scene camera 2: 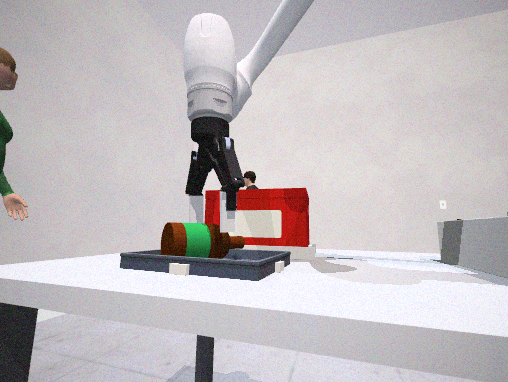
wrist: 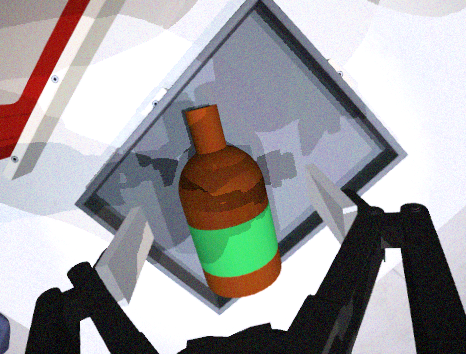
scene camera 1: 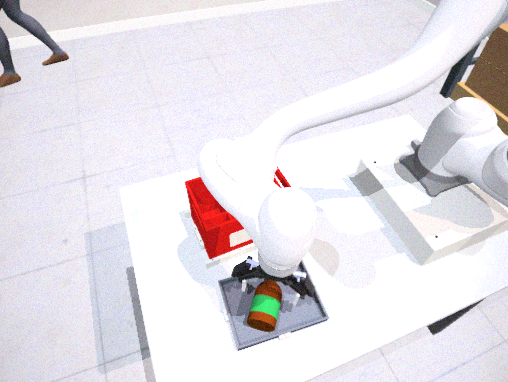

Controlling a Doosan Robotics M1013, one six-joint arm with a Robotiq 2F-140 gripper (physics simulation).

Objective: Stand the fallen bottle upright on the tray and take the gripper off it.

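Places are measured from the arm's base along level axes (x right, y back, z down), in centimetres.
Pixels of known places: gripper, between the fingertips: (scene camera 2: pixel 210 229) (wrist: pixel 225 203) (scene camera 1: pixel 269 292); arm's base, origin of its link: (scene camera 1: pixel 435 170).
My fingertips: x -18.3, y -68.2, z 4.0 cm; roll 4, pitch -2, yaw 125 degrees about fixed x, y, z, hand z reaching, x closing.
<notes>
Ahead of a thing's pixels: the offset from my fingertips to its top centre. Level surfaces: height alone.
The brown bottle @[dx -0.1, dy -0.5, dz -1.2 cm] (scene camera 1: pixel 265 306) (scene camera 2: pixel 198 240) (wrist: pixel 234 245) with a green band lies on its side on the grey tray @[dx -0.3, dy +0.9, dz +4.1 cm] (scene camera 1: pixel 305 320) (scene camera 2: pixel 225 268) (wrist: pixel 280 65). Its neck points toward the red crate side. My gripper (scene camera 1: pixel 270 292) (scene camera 2: pixel 212 220) (wrist: pixel 225 203) is open and points down over the tray. In the wrist view one pale fingertip stands on each side of the bottle, with a gap to it on both sides. In scene camera 2 the fingertips reach down to about the height of the bottle's top, and the bottle partly hides one.
A red crate @[dx +27.2, dy +1.8, dz -10.8 cm] (scene camera 1: pixel 220 242) (scene camera 2: pixel 295 220) (wrist: pixel 52 50) stands on the table @[dz +6.7 cm] (scene camera 1: pixel 175 320) (scene camera 2: pixel 350 300) behind the tray, partly hidden by the arm. A pale block (scene camera 1: pixel 400 220) (scene camera 2: pixel 485 245) under the arm's base stands to the right. People show beyond the table.
</notes>
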